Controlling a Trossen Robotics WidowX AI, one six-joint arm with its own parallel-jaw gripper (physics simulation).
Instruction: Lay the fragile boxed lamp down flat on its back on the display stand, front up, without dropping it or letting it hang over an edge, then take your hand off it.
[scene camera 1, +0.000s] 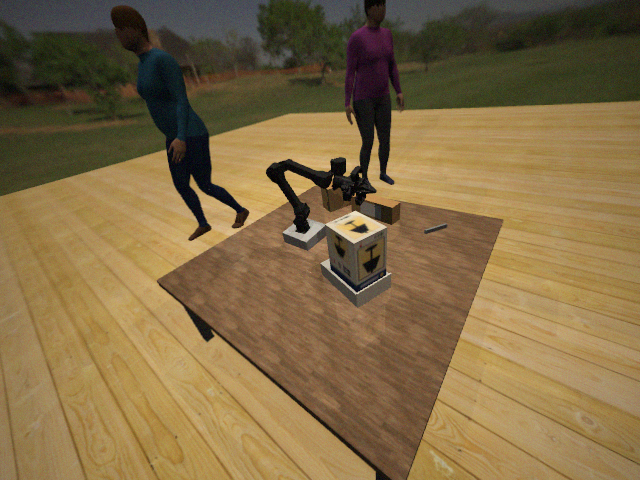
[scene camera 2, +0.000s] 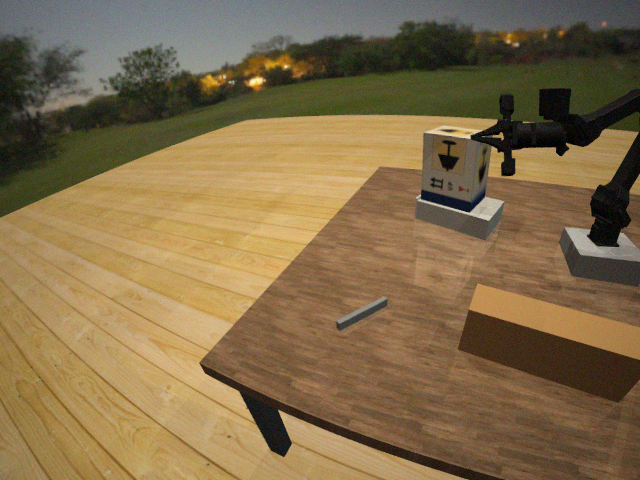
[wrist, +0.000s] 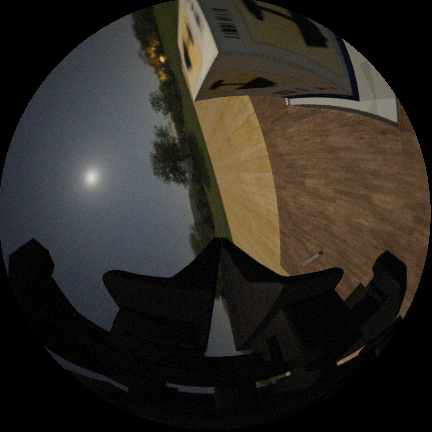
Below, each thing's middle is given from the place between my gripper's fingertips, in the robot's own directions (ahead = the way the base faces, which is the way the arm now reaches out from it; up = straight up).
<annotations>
My hand is 3 cm past the display stand (scene camera 2: 480, 222), 22 cm to the left of it and 29 cm above it.
</annotations>
